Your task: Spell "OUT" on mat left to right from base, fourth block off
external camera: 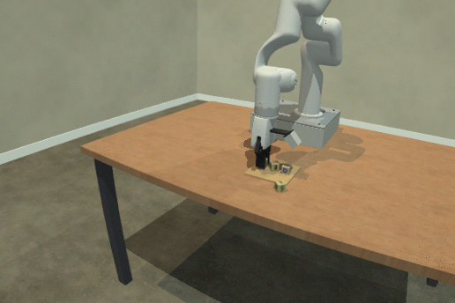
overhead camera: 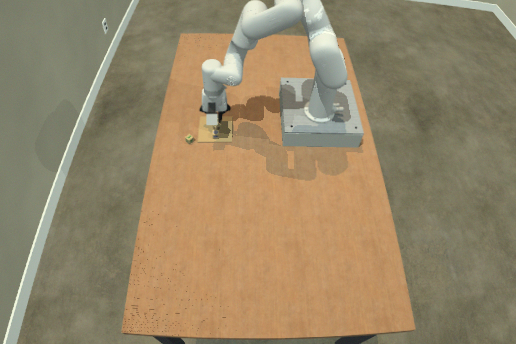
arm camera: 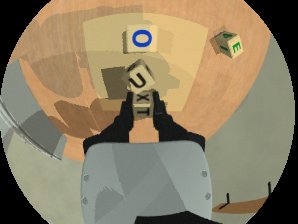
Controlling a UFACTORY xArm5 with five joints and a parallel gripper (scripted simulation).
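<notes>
Right now the U block is 40 mm to the left of my hand and 10 mm below it. From my hand the other things lie so: tan mat: 40 mm to the left, 30 mm below.
</notes>
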